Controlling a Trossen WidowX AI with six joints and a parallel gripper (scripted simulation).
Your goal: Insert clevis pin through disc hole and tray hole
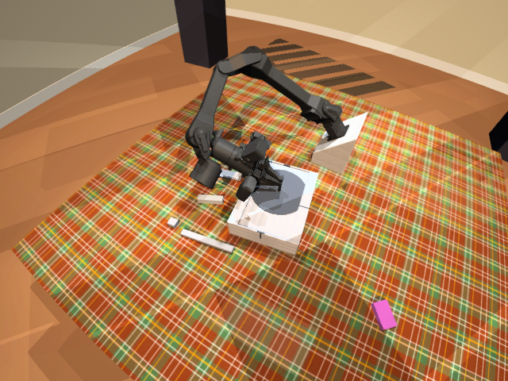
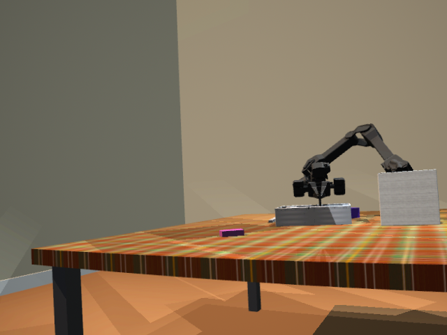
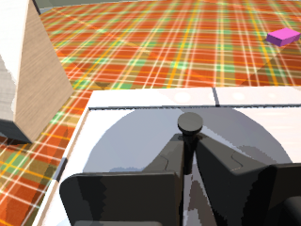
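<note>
My gripper tip is 4 cm above the steel tray and 2 cm short of it. The rest, counted from my gripper tip: dark clevis pin 1 cm below; then purple cube 20 cm to the right, 8 cm behind, 7 cm below; then grey aluminium disc 3 cm below.
</note>
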